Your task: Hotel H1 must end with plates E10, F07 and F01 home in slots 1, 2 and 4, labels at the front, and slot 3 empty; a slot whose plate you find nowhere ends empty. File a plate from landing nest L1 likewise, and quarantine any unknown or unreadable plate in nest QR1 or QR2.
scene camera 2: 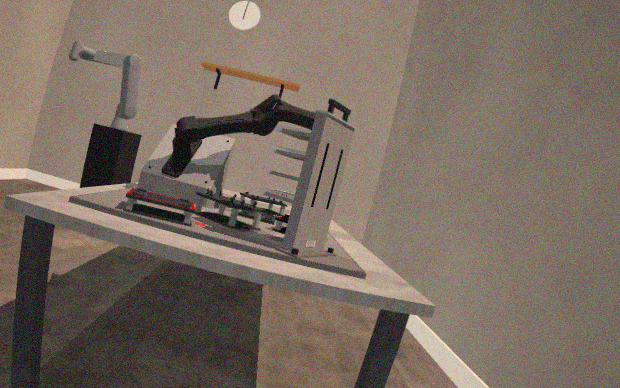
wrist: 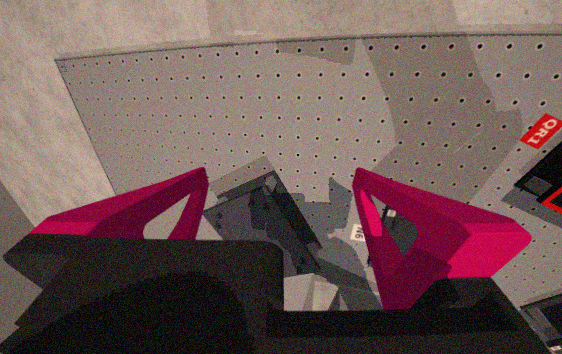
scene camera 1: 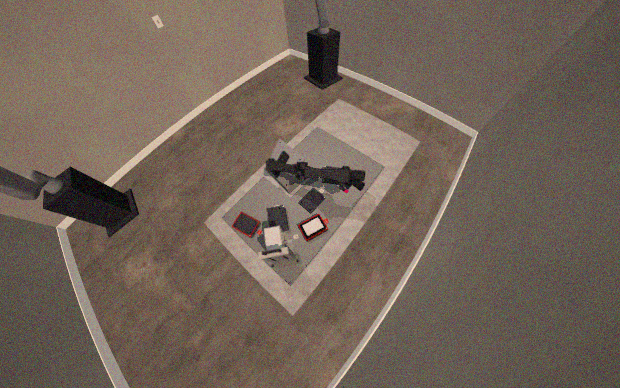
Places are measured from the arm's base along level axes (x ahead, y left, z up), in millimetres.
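Pixels of known places: gripper, between the fingertips: (wrist: 280,175); arm's base, origin of its link: (scene camera 2: 182,156) (scene camera 1: 280,164).
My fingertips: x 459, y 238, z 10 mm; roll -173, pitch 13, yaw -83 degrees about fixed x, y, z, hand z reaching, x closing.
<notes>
For each thing: its top centre in the pictures, then the offset to it from my fingertips. "spot": a spot on its surface instead. Level surfaces: height alone.
- dark nest, centre of its top: (wrist: 258,247) (scene camera 2: 264,196) (scene camera 1: 333,173) 180 mm back, 32 mm left, 90 mm down
- label reading N6, centre of its top: (wrist: 360,233) 155 mm back, 114 mm right, 149 mm down
- Nest QR1, a spot on its surface: (wrist: 541,172) spot: 2 mm back, 271 mm right, 145 mm down
- white-topped plate, centre of its top: (scene camera 1: 312,226) 18 mm ahead, 350 mm right, 95 mm down
- red-edged nest, centre of its top: (scene camera 2: 162,196) (scene camera 1: 245,223) 303 mm back, 689 mm right, 104 mm down
- white rectangle, a spot on its surface: (scene camera 1: 273,236) spot: 25 mm back, 577 mm right, 134 mm up
- perforated board, height of its surface: 149 mm down
- table, height of its surface: 162 mm down
- hotel's handle, a spot on its surface: (scene camera 2: 340,107) spot: 53 mm ahead, 634 mm right, 206 mm up
My gripper (wrist: 280,175) (scene camera 1: 346,191) has magenta fingers spread wide; it is open and empty, above the board. Beyond and below the fingers in the wrist view lies a dark nest (wrist: 237,214); I cannot tell whether it holds a plate. A label reading N6 (wrist: 357,232) is beside the right finger. Nest QR1 (wrist: 541,172), red-edged, holds a white-topped plate (scene camera 1: 313,227). Another red-edged nest (scene camera 1: 246,224) (scene camera 2: 160,199) looks dark inside. Hotel H1 (scene camera 1: 275,253) (scene camera 2: 322,185) stands upright; a white rectangle (scene camera 1: 273,236) shows at its top shelf. Slot contents and plate labels are unreadable.
Two dark nests (scene camera 1: 312,200) (scene camera 1: 277,218) stand between the arm and the hotel. A pale inclined panel (scene camera 2: 212,155) stands by the arm's base. The perforated board (wrist: 240,110) lies on the table (scene camera 1: 370,125). The hotel's handle (scene camera 2: 340,107) rises above its top.
</notes>
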